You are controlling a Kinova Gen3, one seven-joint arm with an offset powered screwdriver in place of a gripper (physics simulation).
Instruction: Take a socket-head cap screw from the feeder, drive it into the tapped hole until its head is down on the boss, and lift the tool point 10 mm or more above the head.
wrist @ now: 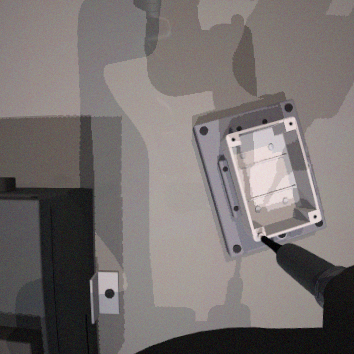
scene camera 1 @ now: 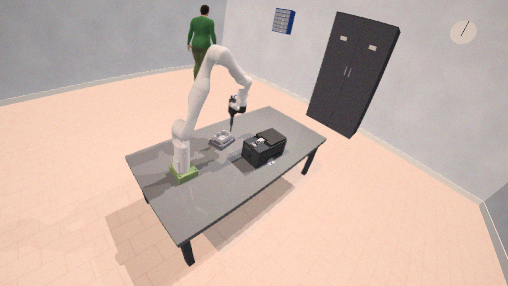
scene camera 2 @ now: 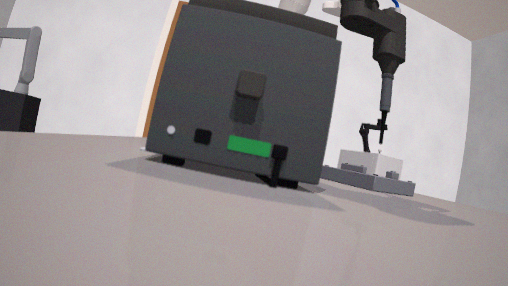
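Observation:
My screwdriver (scene camera 1: pixel 231 131) (scene camera 2: pixel 381 143) (wrist: pixel 263 237) points down over the near corner of the white open-topped housing (scene camera 1: pixel 224 135) (scene camera 2: pixel 390 164) (wrist: pixel 240 182). Its black bit carries no screw that I can see. A small pale screw head (scene camera 2: pixel 379 151) (wrist: pixel 260 234) shows at that corner boss, with a small gap below the bit tip in scene camera 2. Whether the head touches the boss is too small to tell. The housing sits on a grey fixture plate (scene camera 2: pixel 395 185) (wrist: pixel 212 185). The black screw feeder (scene camera 1: pixel 272 146) (scene camera 2: pixel 200 75) (wrist: pixel 72 240) stands beside it.
A white bracket (wrist: pixel 115 300) with a dark round spot sits at the feeder's side. A dark bent arm (scene camera 2: pixel 364 134) shows behind the bit. The grey table (scene camera 1: pixel 215 200) carries my green base (scene camera 1: pixel 184 173). A person (scene camera 1: pixel 202 35) and a dark cabinet (scene camera 1: pixel 350 75) stand beyond the table.

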